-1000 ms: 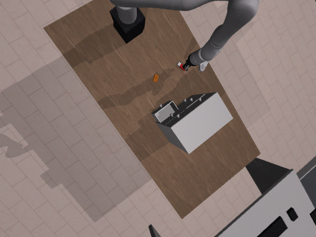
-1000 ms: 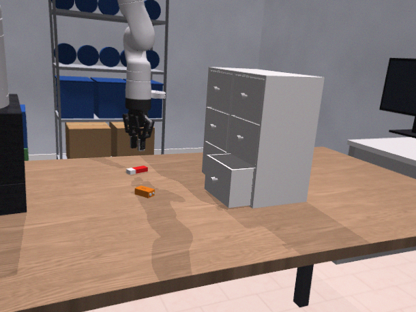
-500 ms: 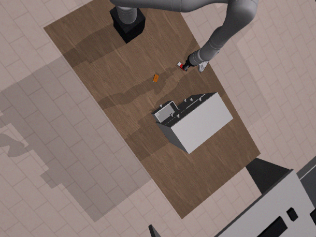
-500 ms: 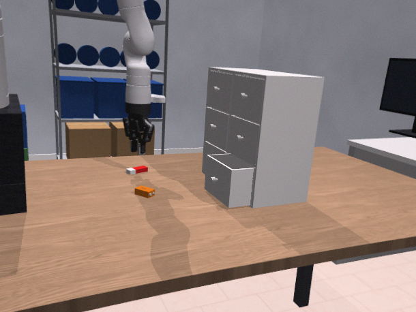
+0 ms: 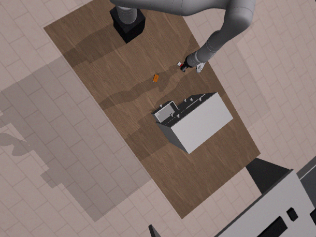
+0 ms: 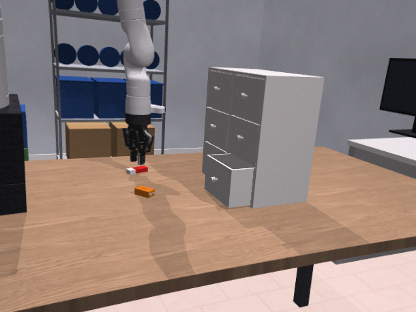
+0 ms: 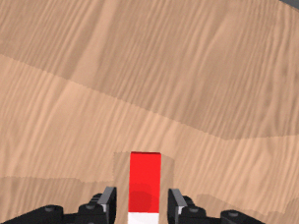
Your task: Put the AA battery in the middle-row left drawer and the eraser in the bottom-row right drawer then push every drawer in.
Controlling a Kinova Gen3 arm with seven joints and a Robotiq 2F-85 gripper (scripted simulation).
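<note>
Right now the eraser is 1 cm behind my hand and 4 cm below it. The rest, counted from my hand: AA battery (26 cm ahead, 17 cm to the right, 8 cm above); then orange battery (3 cm behind, 21 cm to the right, 4 cm below).
</note>
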